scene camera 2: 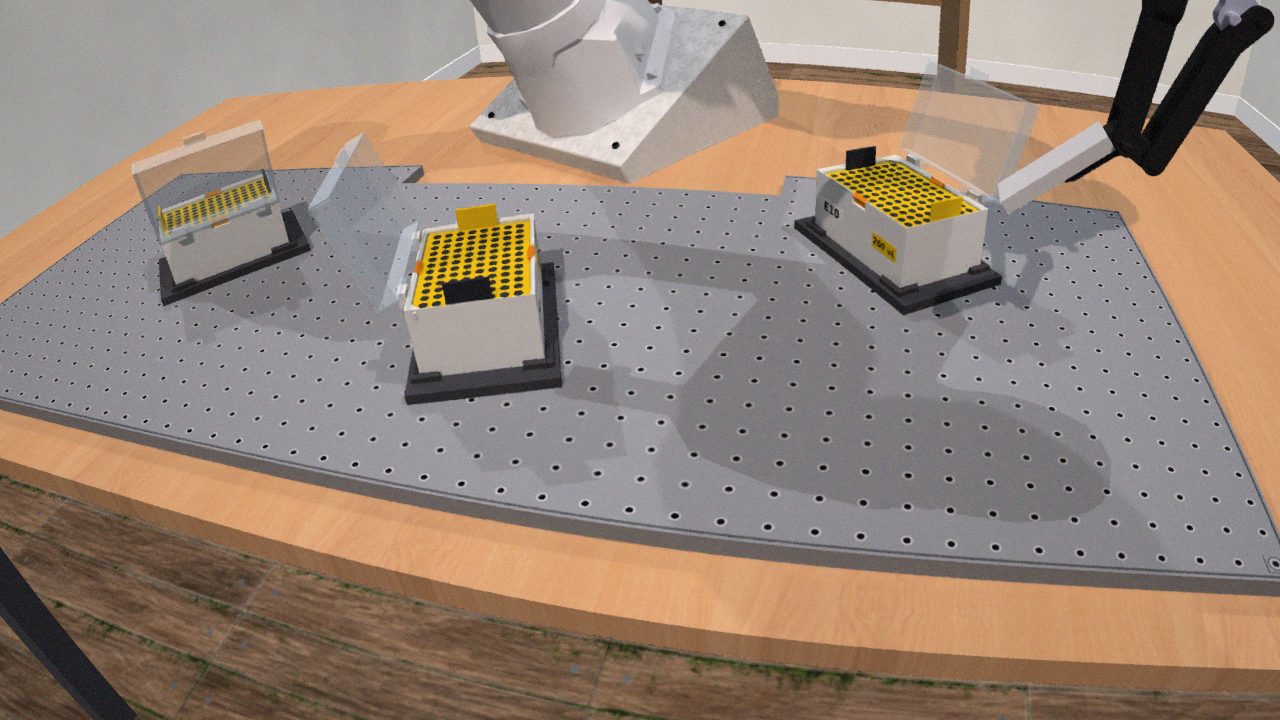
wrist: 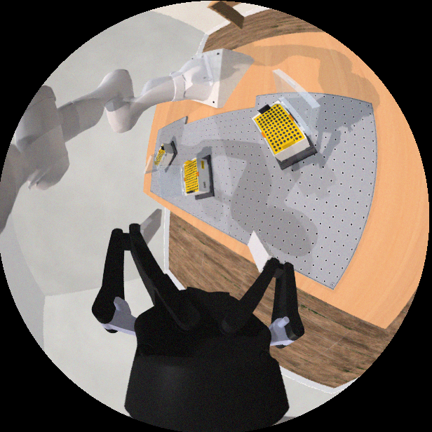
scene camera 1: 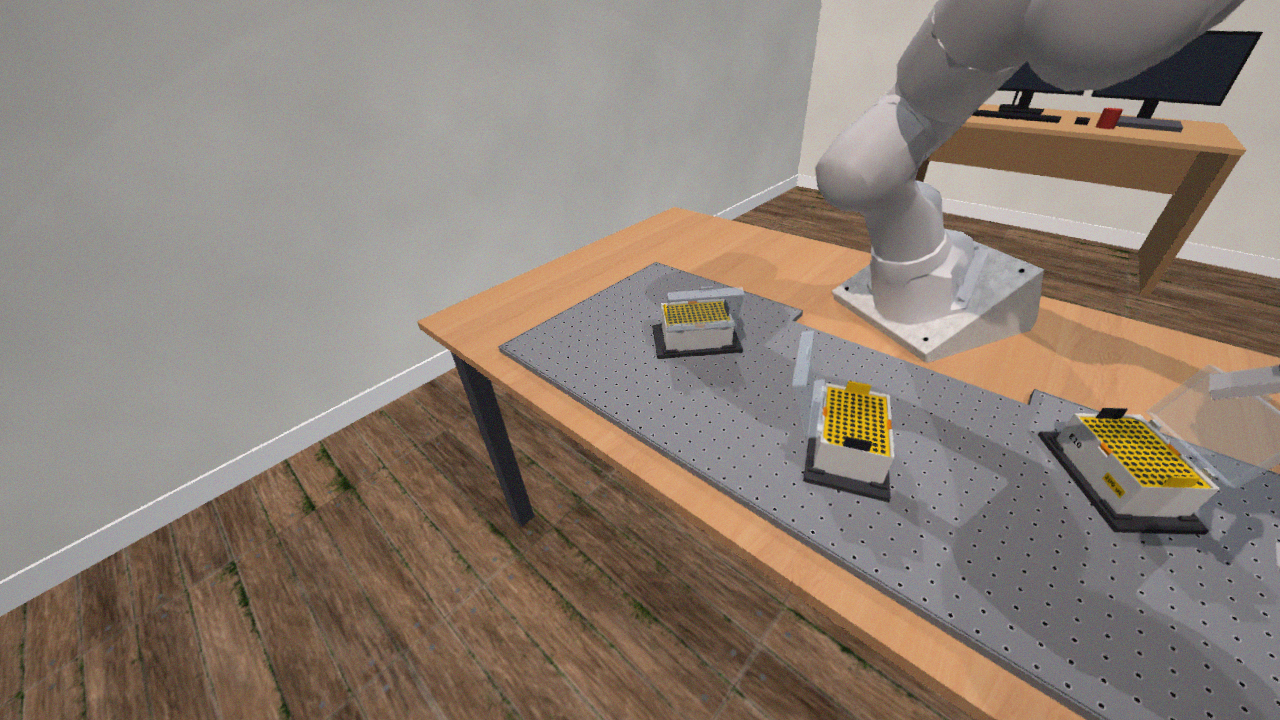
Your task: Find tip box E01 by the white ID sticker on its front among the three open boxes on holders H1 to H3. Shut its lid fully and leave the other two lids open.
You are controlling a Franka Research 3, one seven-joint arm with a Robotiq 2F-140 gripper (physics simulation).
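Three white tip boxes with yellow racks stand on dark holders, lids open. The right box (scene camera 1: 1141, 452) (scene camera 2: 939, 250) (wrist: 280, 129) reads "E10" and has a yellow 200 uL label; its clear lid (scene camera 2: 966, 125) stands up. The middle box (scene camera 1: 850, 463) (scene camera 2: 474, 340) (wrist: 191, 177) has its lid (scene camera 1: 803, 358) (scene camera 2: 358, 223) tilted back; its sticker shows small in the wrist view, unreadable. The far left box (scene camera 1: 698, 338) (scene camera 2: 232, 255) has its lid (scene camera 1: 705, 293) (scene camera 2: 201, 165) up; no ID is readable. My gripper (wrist: 206, 228) is open and empty; one finger shows near the right box's lid in scene camera 2.
The boxes stand on a grey perforated board (scene camera 1: 581, 358) (scene camera 2: 626, 465) (wrist: 345, 200) on a wooden table (scene camera 1: 554, 259) (scene camera 2: 805, 608) (wrist: 395, 200). The arm's base (scene camera 1: 993, 295) (scene camera 2: 716, 89) (wrist: 222, 75) is behind the board. A desk with monitors stands farther back.
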